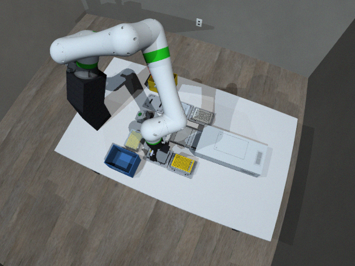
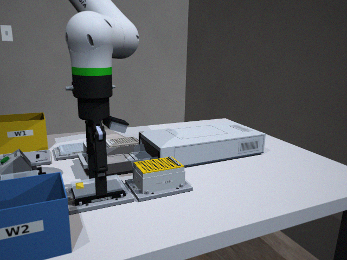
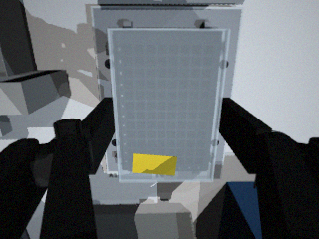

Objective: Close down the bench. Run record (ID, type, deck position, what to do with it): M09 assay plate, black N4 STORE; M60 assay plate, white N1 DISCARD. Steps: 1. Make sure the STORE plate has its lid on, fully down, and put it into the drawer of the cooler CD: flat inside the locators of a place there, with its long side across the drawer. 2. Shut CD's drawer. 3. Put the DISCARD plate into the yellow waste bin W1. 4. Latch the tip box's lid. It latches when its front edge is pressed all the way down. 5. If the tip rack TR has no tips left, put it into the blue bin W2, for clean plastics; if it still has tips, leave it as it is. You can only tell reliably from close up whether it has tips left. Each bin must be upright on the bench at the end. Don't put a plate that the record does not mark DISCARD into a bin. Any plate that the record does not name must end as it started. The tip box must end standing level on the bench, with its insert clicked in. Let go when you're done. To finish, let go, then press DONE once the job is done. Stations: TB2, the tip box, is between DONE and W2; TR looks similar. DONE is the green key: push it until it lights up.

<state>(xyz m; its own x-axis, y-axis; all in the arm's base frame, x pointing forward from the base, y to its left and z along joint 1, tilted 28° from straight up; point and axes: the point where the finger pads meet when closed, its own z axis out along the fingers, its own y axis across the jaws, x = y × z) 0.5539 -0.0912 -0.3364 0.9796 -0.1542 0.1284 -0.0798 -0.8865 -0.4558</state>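
The black plate lies 40 mm below my hand. Round my hand: yellow insert: 180 mm behind, 40 mm to the left; blue bin W2: 190 mm behind, 120 mm to the right, 20 mm below; yellow-topped tip rack TR: 160 mm ahead, 30 mm to the right.
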